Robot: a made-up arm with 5 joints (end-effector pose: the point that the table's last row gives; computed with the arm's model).
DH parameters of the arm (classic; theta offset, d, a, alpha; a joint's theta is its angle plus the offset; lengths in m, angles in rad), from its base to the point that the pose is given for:
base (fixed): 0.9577 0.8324 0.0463 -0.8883
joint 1: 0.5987 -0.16 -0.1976 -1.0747
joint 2: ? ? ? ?
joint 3: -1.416 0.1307 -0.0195 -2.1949
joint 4: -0.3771 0 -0.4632 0
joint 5: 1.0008 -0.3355 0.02 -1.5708
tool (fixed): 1.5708 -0.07 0 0
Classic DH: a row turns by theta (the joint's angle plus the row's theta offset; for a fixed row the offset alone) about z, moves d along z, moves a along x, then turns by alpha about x.
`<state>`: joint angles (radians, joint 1 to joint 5).
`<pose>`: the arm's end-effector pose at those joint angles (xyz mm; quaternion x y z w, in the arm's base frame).
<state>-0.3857 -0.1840 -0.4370 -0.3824 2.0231</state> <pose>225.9 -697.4 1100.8 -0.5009 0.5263 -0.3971 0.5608</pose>
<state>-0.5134 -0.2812 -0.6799 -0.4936 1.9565</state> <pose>213.8 -690.7 1065.3 -0.4711 0.4565 -0.3974 0.6417</pose>
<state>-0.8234 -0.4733 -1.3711 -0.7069 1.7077</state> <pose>212.3 -601.3 1048.5 -0.3926 0.2173 -0.3878 0.8052</pose>
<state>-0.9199 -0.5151 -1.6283 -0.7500 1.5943</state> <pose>218.8 -538.9 1067.2 -0.3760 0.1266 -0.3716 0.8394</pose>
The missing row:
joint 2: 0.1473 -0.0441 -0.0093 -1.9005
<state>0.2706 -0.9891 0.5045 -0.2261 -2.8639</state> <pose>389.7 -789.1 697.6 -0.5901 0.6348 0.3812 0.3217</pose>
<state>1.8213 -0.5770 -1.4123 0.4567 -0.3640</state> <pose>176.3 64.0 197.2 -0.7332 0.1574 0.4399 0.4940</pose>
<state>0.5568 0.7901 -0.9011 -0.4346 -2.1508</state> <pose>739.1 200.0 908.3 0.3436 -0.3170 0.1055 0.8777</pose>
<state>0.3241 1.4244 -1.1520 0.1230 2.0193</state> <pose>799.8 -166.1 780.2 0.6738 -0.1822 0.2999 0.6502</pose>
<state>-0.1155 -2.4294 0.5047 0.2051 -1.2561</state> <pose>597.9 94.8 505.2 -0.6905 -0.5499 0.4451 0.1507</pose>
